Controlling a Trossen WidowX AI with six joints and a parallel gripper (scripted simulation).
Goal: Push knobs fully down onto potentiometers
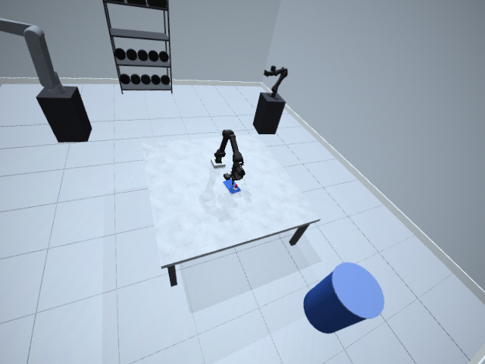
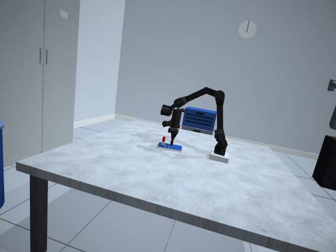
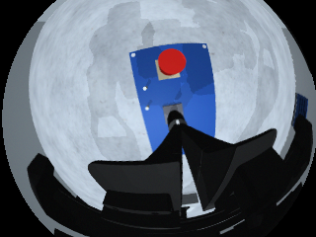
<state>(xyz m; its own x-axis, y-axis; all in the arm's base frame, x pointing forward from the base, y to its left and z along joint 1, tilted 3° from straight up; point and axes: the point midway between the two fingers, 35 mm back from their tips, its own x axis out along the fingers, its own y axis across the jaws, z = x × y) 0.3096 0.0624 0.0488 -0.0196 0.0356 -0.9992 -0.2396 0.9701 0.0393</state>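
The black knob is 10 mm below my gripper tip. From my gripper tip the other things lie so: red knob 50 mm ahead, 10 mm to the left.
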